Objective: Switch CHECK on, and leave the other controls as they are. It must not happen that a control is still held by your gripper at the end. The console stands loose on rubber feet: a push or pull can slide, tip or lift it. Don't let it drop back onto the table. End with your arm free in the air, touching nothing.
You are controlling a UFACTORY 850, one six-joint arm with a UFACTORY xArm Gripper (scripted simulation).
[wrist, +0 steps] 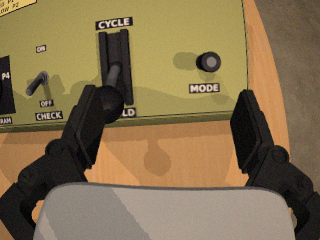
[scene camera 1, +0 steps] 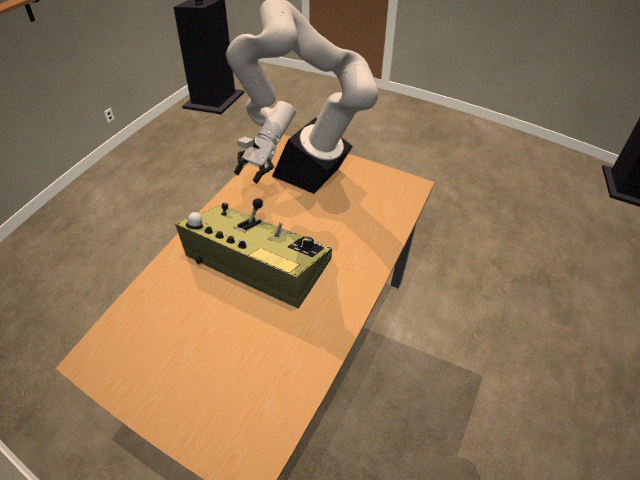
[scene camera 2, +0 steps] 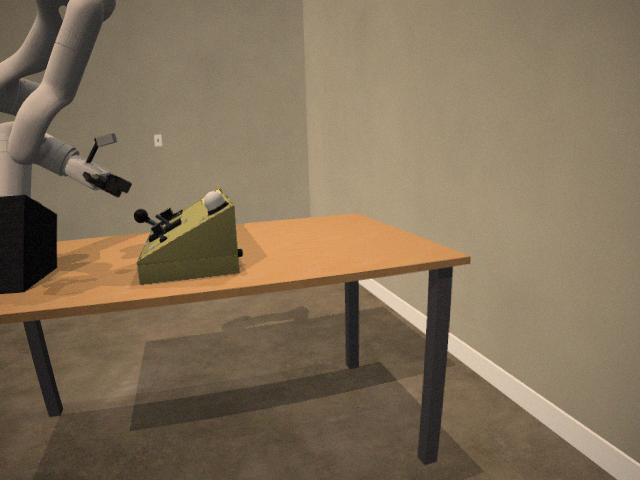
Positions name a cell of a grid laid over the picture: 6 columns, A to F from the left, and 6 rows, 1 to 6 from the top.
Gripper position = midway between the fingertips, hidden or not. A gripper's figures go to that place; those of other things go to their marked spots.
The gripper (wrist: D3) is 0.13 m from the lens. An olive console (wrist: D3) is 0.29 m from the lens.
